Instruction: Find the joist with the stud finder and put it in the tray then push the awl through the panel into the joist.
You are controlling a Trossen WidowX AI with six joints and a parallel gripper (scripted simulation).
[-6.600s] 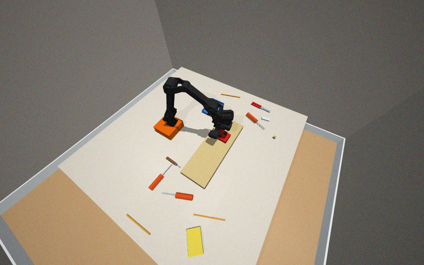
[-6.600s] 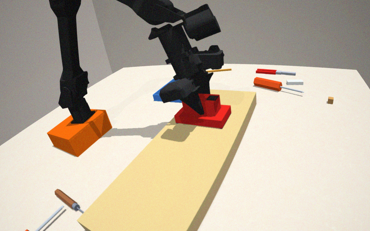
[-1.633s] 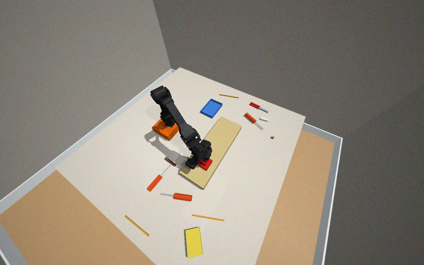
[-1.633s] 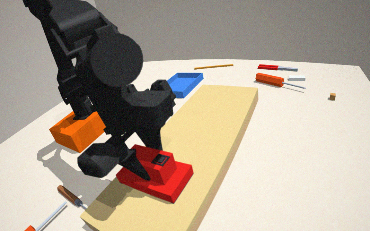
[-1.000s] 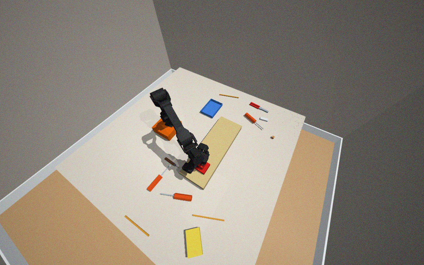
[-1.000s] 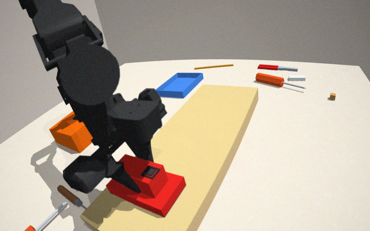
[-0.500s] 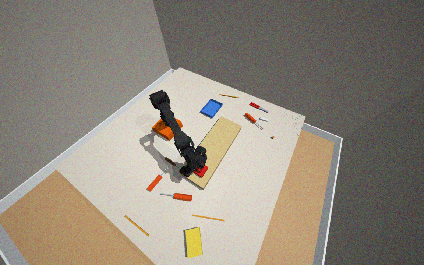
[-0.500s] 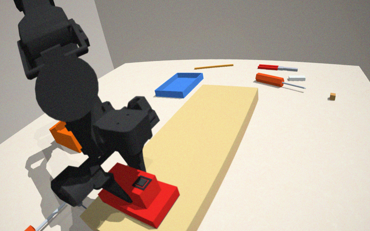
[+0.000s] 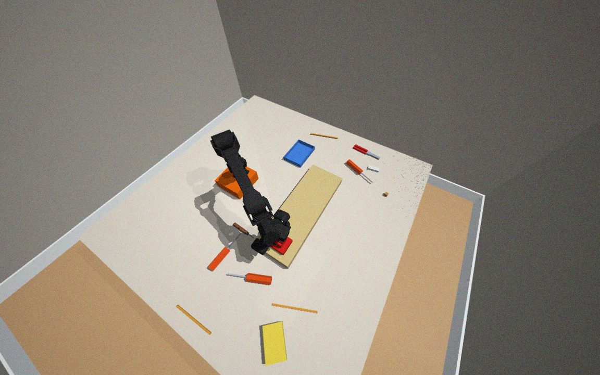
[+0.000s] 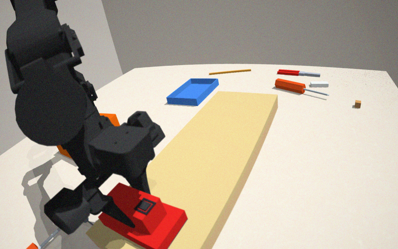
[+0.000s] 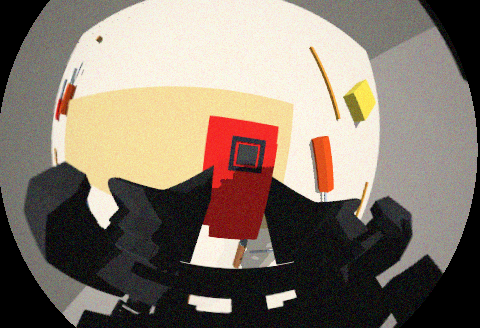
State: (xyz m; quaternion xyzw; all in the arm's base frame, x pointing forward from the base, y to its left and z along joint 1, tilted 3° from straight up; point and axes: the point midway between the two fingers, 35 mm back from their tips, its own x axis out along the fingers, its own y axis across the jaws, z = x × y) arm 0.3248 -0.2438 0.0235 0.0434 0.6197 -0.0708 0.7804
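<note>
The blue tray is 130 mm behind my gripper tip, 540 mm to the left of it and 50 mm below it. The rest, counted from my gripper tip: awl 170 mm behind, 10 mm to the right, 60 mm below; then indicator 20 mm ahead, 30 mm above; then red stud finder 10 mm ahead, 20 mm above.
</note>
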